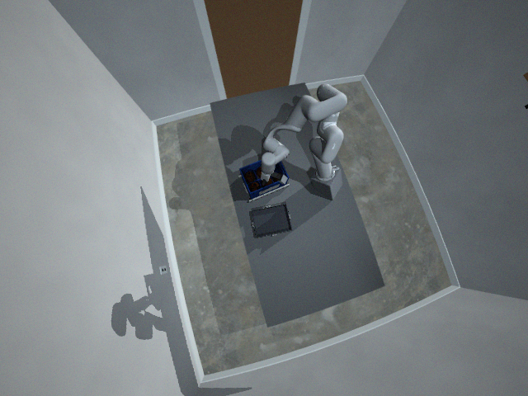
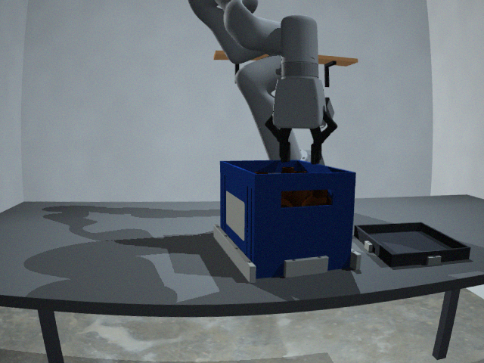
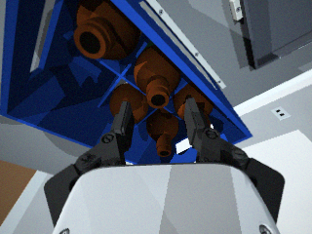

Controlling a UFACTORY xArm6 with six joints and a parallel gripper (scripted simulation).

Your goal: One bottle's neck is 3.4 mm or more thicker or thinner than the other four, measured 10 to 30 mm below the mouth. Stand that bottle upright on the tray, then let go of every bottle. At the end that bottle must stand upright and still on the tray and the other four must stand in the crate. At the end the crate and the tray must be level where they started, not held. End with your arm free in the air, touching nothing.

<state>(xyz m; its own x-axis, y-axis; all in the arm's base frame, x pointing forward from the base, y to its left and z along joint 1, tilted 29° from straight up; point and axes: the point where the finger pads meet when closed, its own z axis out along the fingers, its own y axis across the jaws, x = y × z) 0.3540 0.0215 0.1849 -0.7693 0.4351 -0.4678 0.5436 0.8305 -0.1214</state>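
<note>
The blue crate lies 110 mm below my hand, 40 mm to the right of it and 10 mm ahead of it. The rest, counted from my hand: bottle: 110 mm below, 80 mm to the right, 20 mm ahead; then dark tray: 250 mm to the left, 180 mm below, 30 mm ahead.
</note>
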